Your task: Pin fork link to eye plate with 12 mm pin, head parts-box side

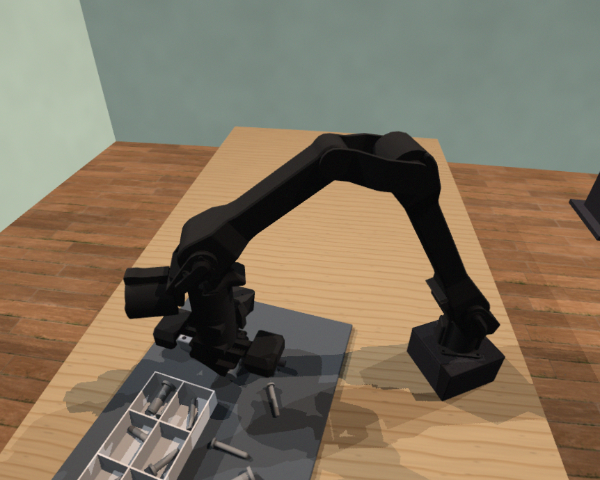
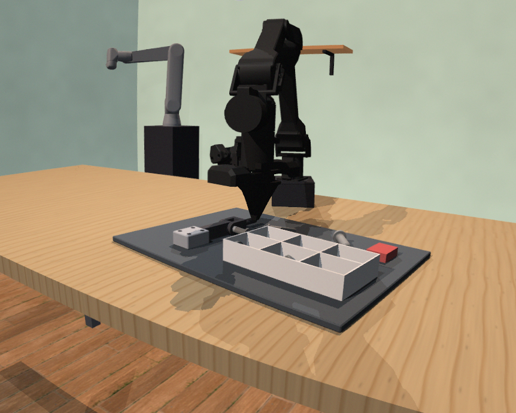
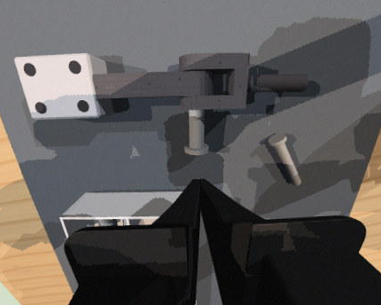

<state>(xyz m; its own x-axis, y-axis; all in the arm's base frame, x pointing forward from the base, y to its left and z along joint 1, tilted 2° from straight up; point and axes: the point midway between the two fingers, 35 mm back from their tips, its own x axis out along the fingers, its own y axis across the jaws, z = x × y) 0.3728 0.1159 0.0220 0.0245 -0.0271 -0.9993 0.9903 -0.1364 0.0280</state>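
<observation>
Right now my hand is 6 cm above the thick pin, 4 cm to the left of it and 1 cm past it. From my hand the other things lie so: grey mounting block 8 cm to the right, 8 cm ahead, 6 cm below; then dark bar 7 cm to the right, 6 cm below; then dark mat 8 cm below, 3 cm to the left.
</observation>
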